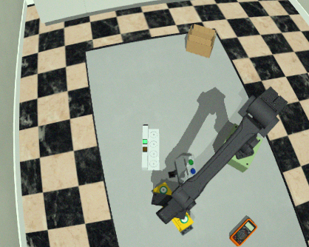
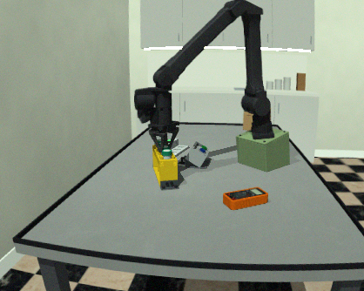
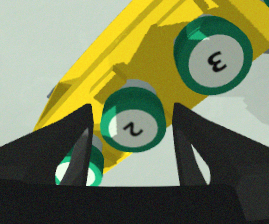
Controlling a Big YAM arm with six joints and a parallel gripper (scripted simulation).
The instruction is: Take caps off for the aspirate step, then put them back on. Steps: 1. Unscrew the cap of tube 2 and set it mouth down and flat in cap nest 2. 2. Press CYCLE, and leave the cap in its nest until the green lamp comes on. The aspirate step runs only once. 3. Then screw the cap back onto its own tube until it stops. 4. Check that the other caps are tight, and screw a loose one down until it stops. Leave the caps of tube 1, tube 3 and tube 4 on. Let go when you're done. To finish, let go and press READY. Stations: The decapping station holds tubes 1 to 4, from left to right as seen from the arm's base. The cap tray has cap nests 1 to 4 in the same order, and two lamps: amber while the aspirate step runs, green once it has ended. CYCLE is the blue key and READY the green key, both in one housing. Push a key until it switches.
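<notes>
The cap lies right at my hand. Round my hand: grey key housing 19 cm to the right, 10 cm behind, 6 cm below; then green READY key 21 cm to the right, 12 cm behind, 5 cm below; then blue cycle key 17 cm to the right, 12 cm behind, 5 cm below.
</notes>
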